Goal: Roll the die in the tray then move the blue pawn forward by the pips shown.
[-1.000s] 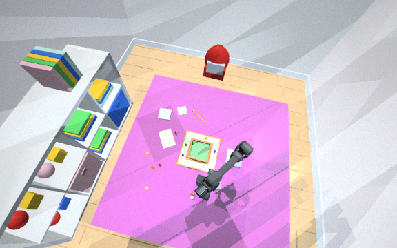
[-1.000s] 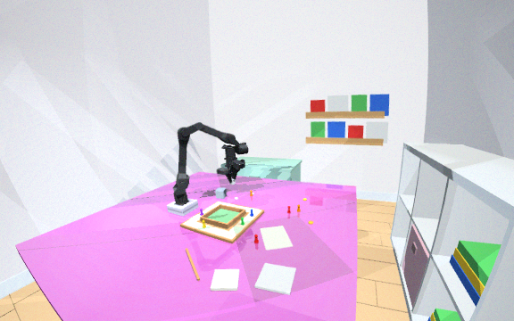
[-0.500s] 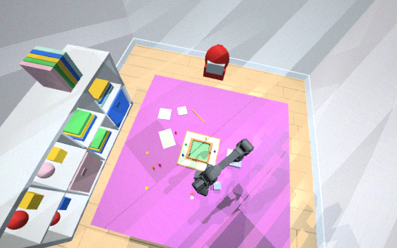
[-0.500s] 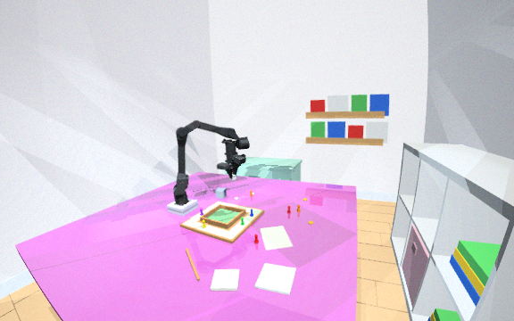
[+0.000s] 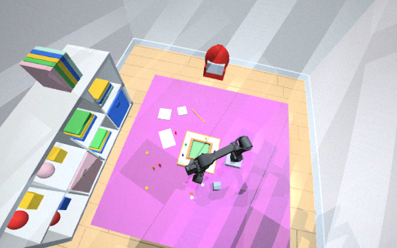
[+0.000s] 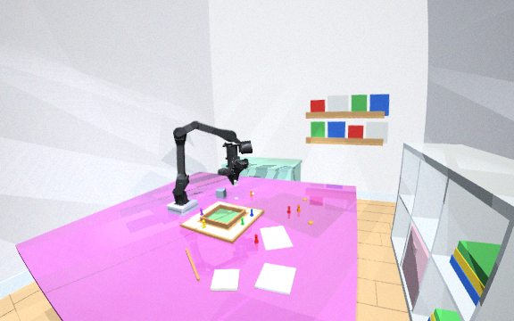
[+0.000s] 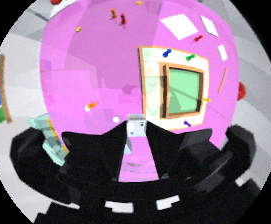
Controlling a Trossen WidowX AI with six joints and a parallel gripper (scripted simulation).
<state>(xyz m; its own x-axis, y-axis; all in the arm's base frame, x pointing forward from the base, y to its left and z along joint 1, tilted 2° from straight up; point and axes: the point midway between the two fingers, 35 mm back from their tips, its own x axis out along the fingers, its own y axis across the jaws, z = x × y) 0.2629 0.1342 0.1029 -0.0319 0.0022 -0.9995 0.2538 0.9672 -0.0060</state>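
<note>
My gripper tip is 130 mm short of the blue pawn, 130 mm to the left of it and 90 mm above it. From my gripper tip the other things lie so: green pawn 120 mm ahead, 210 mm to the right, 90 mm below; then purple pawn 110 mm behind, 180 mm to the right, 90 mm below; then white die right at my gripper tip.
</note>
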